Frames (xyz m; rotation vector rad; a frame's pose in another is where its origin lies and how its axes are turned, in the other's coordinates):
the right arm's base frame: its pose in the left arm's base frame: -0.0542 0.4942 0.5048 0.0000 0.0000 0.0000
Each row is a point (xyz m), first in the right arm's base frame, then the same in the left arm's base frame.
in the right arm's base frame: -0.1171 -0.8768 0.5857
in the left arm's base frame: -0.1713 -0.3826 1.0905
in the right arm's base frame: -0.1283 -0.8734 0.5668
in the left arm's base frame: -0.1825 -0.3792 1.0716
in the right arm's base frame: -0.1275 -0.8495 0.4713
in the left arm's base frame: -0.1817 -0.3553 0.9761
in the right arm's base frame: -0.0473 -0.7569 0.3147
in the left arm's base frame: -0.1015 -0.2627 0.8195
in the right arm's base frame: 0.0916 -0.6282 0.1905
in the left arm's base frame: 0.0374 -0.1340 0.6953
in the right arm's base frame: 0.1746 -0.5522 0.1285
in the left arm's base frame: 0.1204 -0.0580 0.6333
